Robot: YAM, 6 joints.
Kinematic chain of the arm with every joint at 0, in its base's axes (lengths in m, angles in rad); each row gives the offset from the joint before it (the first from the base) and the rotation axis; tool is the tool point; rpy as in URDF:
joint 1: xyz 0 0 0.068 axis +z
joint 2: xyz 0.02 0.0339 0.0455 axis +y
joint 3: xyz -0.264 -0.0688 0 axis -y
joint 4: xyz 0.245 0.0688 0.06 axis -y
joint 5: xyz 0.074 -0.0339 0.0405 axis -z
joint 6: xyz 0.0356 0 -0.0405 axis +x
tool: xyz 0 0 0 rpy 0 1.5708 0
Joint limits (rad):
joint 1: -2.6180..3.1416
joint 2: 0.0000..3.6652
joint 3: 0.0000..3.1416
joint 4: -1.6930..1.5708
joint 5: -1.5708..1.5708
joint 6: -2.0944..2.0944
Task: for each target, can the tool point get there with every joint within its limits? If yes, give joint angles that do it. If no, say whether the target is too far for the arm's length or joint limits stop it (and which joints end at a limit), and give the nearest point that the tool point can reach.
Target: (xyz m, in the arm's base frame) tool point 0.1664 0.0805 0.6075
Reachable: yes | joints 0.5358 1.2971 2.0740 -0.5361 0.4572 1.6506
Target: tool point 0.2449 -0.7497 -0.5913
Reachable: no: too far | nearest point 0.1543 -0.4723 -0.2818 | short by 0.425 m
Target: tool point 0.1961 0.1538 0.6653
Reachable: yes | joints 0.6179 1.7934 2.3868 0.9670 -0.3360 1.0675
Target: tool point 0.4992 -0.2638 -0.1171
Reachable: yes | joints -0.4795 3.1693 2.3410 -0.0381 0.1041 1.0359
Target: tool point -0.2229 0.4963 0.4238
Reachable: yes | joints 2.0196 2.6669 2.8345 0.8327 0.4194 -0.0392
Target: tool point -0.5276 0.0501 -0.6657
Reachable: no: too far | nearest point -0.3911 0.0371 -0.3503 | short by 0.344 m
